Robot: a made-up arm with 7 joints. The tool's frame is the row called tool. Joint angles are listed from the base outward.
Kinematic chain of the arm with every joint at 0, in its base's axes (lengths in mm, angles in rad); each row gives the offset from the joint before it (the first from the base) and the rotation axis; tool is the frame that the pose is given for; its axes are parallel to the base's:
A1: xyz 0 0 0 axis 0 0.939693 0.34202
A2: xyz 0 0 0 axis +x
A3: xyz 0 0 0 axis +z
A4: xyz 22 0 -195.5 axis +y
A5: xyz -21.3 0 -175.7 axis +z
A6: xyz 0 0 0 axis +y
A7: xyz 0 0 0 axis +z
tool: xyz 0 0 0
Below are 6 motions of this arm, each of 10 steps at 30 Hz.
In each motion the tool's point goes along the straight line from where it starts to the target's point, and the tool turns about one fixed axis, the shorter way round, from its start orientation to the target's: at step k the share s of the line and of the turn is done. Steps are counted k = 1, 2, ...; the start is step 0. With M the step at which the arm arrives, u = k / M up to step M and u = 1 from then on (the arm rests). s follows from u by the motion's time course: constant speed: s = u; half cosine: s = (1 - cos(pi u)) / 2; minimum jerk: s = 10 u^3 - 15 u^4 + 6 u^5.
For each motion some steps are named. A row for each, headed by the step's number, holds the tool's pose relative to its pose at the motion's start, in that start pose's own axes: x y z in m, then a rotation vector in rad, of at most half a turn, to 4 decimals.
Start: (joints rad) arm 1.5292 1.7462 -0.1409 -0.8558 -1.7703 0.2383 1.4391
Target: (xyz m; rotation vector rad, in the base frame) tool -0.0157 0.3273 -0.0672 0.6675 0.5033 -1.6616
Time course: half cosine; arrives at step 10
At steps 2, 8, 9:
2: 0.0030 0.0061 -0.0007 0.0149 -0.0249 0.0160
8: 0.0283 0.0582 -0.0069 0.1414 -0.2359 0.1515
9: 0.0305 0.0627 -0.0075 0.1525 -0.2544 0.1634

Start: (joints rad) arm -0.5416 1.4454 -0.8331 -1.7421 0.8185 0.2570 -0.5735
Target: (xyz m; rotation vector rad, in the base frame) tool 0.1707 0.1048 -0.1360 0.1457 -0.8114 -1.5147
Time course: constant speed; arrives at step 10
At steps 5, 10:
5: 0.0086 -0.0421 0.0052 -0.2005 -0.0577 0.0359
10: 0.0173 -0.0841 0.0104 -0.4011 -0.1153 0.0719

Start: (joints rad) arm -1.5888 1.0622 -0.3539 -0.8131 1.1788 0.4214 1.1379
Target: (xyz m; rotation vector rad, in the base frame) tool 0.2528 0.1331 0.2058 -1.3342 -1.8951 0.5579
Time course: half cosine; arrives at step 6
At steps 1, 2, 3, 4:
1: 0.0009 -0.0018 0.0011 -0.0167 -0.0061 -0.0092
2: 0.0033 -0.0066 0.0041 -0.0625 -0.0227 -0.0343
3: 0.0067 -0.0132 0.0082 -0.1249 -0.0453 -0.0687
4: 0.0100 -0.0198 0.0123 -0.1874 -0.0680 -0.1030

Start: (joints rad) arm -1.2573 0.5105 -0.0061 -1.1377 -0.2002 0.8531 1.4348
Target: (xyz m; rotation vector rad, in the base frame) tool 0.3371 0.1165 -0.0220 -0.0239 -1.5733 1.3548
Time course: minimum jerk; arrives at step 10
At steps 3, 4, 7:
3: 0.0006 0.0237 -0.0049 0.0854 -0.0425 -0.0072
4: 0.0012 0.0462 -0.0095 0.1663 -0.0827 -0.0139
7: 0.0032 0.1217 -0.0251 0.4383 -0.2181 -0.0368

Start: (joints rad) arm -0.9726 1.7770 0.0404 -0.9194 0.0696 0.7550 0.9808
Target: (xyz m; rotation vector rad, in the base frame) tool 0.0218 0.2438 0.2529 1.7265 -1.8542 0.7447
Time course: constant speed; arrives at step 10
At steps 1, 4, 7, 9, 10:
1: 0.0090 0.0056 0.0022 0.0124 -0.0484 -0.0454
4: 0.0362 0.0225 0.0088 0.0494 -0.1938 -0.1815
7: 0.0633 0.0394 0.0154 0.0865 -0.3391 -0.3177
9: 0.0813 0.0506 0.0198 0.1112 -0.4359 -0.4084
10: 0.0904 0.0562 0.0220 0.1235 -0.4844 -0.4538

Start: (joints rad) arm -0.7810 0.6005 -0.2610 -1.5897 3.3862 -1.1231 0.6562
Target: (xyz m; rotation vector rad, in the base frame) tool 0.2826 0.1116 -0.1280 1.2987 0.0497 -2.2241
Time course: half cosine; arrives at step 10
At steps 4, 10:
4: 0.0322 -0.0377 -0.0139 -0.1066 -0.0323 0.1219
10: 0.0931 -0.1092 -0.0403 -0.3086 -0.0934 0.3529

